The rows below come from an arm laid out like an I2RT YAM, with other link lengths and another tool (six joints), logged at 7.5 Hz.
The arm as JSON. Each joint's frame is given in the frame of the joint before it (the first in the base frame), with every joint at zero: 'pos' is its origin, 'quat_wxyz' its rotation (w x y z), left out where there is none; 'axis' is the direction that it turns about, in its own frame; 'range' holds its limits. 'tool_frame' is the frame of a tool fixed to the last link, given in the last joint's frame.
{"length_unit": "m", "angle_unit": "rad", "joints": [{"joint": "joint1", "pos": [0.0, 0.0, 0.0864], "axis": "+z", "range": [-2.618, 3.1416]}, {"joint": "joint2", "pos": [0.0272, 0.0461, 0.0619], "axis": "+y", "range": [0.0, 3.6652]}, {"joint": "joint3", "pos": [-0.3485, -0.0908, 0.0], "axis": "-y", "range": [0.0, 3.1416]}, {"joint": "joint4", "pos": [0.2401, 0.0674, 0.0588], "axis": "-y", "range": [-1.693, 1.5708]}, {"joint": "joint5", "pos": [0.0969, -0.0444, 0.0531], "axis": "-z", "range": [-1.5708, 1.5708]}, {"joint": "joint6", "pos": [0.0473, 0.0, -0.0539], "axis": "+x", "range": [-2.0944, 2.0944]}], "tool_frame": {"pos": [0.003, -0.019, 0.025], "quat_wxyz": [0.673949, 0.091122, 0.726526, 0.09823]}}
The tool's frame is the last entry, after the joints.
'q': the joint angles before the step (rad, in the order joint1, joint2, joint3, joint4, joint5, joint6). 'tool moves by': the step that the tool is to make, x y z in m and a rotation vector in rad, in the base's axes. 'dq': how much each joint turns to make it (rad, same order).
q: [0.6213 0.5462 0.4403 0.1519 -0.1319 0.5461]
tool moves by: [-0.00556 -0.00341 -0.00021 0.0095 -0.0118 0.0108]
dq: [-0.0015 -0.0307 -0.0031 -0.0123 -0.0122 0.0015]
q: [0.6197 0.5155 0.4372 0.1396 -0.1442 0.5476]
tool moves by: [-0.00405 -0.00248 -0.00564 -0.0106 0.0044 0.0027]
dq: [0.0017 -0.0261 -0.0107 -0.0260 -0.0013 -0.0061]
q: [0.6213 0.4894 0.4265 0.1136 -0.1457 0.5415]
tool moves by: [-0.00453 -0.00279 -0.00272 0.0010 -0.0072 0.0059]
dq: [0.0001 -0.0276 -0.0077 -0.0139 -0.0060 -0.0031]
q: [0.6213 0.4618 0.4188 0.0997 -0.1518 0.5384]
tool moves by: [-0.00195 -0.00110 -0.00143 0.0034 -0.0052 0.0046]
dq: [-0.0002 -0.0123 -0.0062 0.0000 -0.0048 0.0000]
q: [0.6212 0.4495 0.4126 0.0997 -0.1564 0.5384]
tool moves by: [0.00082 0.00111 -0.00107 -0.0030 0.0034 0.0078]
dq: [0.0000 0.0045 -0.0030 0.0030 -0.0078 0.0000]
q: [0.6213 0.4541 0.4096 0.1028 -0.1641 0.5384]
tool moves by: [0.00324 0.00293 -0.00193 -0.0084 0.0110 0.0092]
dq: [-0.0001 0.0184 -0.0046 0.0091 -0.0093 0.0001]
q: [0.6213 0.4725 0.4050 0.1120 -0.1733 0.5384]
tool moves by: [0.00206 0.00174 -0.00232 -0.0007 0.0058 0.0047]
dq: [0.0000 0.0107 -0.0092 0.0153 -0.0046 0.0030]
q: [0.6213 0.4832 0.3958 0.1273 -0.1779 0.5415]
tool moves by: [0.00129 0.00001 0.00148 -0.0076 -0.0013 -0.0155]
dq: [0.0000 0.0077 0.0061 -0.0031 0.0152 -0.0076]
